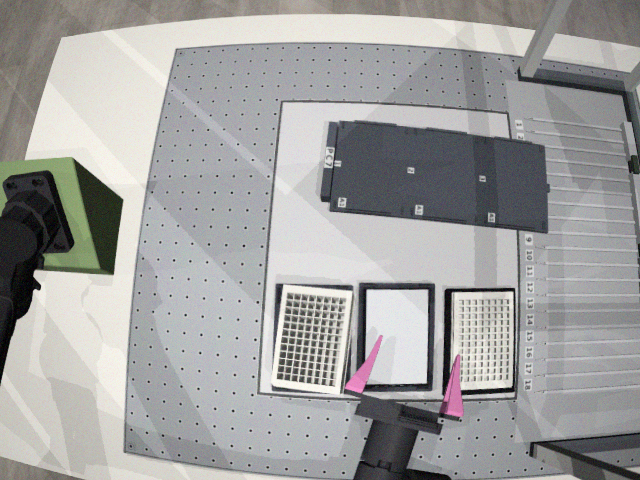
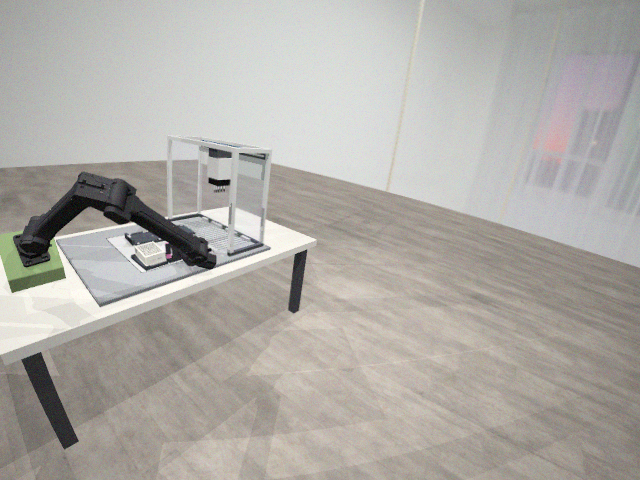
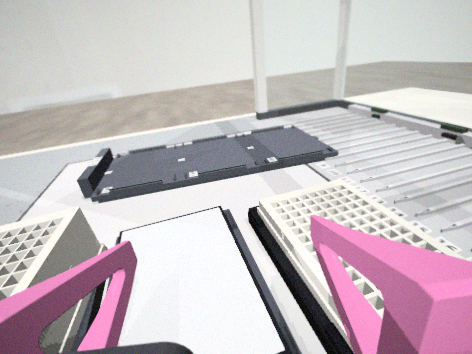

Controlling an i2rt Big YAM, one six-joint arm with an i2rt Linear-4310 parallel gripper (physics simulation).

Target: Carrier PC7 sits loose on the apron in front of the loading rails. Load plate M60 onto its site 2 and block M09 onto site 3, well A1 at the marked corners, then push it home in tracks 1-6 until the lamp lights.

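Frame: origin at the arm's base, x ahead, y right, z down, level; metres.
Seen in the pictures: gripper, between the fingertips: [image 1: 420, 345] [image 3: 221, 238]; arm's base, origin of its link: [image 1: 40, 211] [image 2: 32, 249].
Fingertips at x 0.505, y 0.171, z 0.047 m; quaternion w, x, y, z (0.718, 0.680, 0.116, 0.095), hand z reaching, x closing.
Pixels of each thing's top centre, then the offset from my fingertips to it. "*": a spot on its surface instead. Level surfaces: height alone.
- Carrier PC7, centre of its top: [image 1: 446, 168] [image 3: 211, 141] [image 2: 161, 230] dx +0.050, dy -0.233, dz +0.025 m
- tall white well block, centre of its top: [image 1: 312, 339] [image 2: 149, 248] dx -0.128, dy -0.011, dz -0.004 m
- smooth white face, a spot on its surface: [image 3: 185, 280] [image 1: 398, 341] * dx -0.024, dy -0.008, dz +0.029 m
- low white gridded plate, centre of its top: [image 3: 348, 230] [image 1: 484, 340] dx +0.088, dy -0.003, dz +0.029 m
- hanging multi-tip head, centre of its top: [image 2: 221, 157] dx +0.326, dy -0.118, dz -0.346 m
- grey perforated board, height of its surface: dz +0.055 m
Carrier PC7 [image 1: 439, 178] [image 3: 200, 160] is a dark, bare plate lying slightly skewed on the apron, its right end over the rail fronts. Three dark holders stand in a row. The left one bears a tall white well block [image 1: 312, 338] [image 2: 149, 253] [image 3: 30, 240], turned askew and overlapping the holder's edge. The middle holder has a smooth white face [image 1: 400, 320] [image 3: 185, 280]. The right one bears a low white gridded plate [image 1: 483, 341] [image 3: 325, 210]. No M60 or M09 label is readable. My gripper [image 1: 419, 345] [image 3: 221, 238] is open and empty over the middle holder, its left finger near the block.
Loading rails [image 1: 589, 263] [image 3: 400, 170] with numbered tracks lie to the right. A framed enclosure [image 2: 233, 201] with a hanging multi-tip head [image 2: 219, 167] stands over them. The apron [image 1: 392, 253] is a light panel on the grey perforated board [image 1: 206, 258]. The green arm base [image 1: 98, 222] is at the left.
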